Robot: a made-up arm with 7 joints.
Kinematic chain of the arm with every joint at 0, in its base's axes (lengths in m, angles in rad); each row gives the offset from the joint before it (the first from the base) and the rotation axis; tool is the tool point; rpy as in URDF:
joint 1: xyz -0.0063 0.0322 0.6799 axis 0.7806 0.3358 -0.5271
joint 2: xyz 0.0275 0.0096 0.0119 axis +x
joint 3: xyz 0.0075 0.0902 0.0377 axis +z
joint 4: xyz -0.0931 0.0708 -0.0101 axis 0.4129 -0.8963 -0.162
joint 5: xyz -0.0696 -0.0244 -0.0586 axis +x
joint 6: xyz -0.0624 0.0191 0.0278 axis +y
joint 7: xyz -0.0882 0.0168 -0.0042 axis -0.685 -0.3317 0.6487
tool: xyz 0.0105 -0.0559 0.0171 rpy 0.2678 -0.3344 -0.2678
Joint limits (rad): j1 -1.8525..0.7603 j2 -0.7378..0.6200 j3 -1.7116..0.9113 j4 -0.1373..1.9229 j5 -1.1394..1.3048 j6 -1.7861..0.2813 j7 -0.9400..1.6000
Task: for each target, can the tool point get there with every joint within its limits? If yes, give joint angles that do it. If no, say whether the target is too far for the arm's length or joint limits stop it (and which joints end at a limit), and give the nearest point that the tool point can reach.
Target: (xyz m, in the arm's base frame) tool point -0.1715 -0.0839 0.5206
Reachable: yes | joints -0.8316 -0.2886 0.1913 0.3730 -0.4152 -1.0524 0.2563
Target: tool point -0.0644 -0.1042 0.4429
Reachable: yes | joints -1.0439 -0.3577 0.1826 0.9618 0.0571 -1.0808 0.5696
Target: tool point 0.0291 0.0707 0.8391
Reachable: no: joint limits stop it (at a limit: joint 1, joint 2, joint 3, joint 4, joint 6, joint 7) | nearest point 0.0617 0.1129 0.8863 | short by 0.071 m
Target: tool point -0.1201 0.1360 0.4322
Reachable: yes | joints -0.2379 -0.3498 0.2735 1.4631 -0.9107 -0.4029 0.1712
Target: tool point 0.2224 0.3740 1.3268
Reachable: no: too far | nearest point 0.1443 0.2419 1.0553 | short by 0.312 m
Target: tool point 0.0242 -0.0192 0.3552
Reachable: yes | joints -1.6465 0.0977 -0.4208 1.5572 0.8055 -0.6386 1.0028
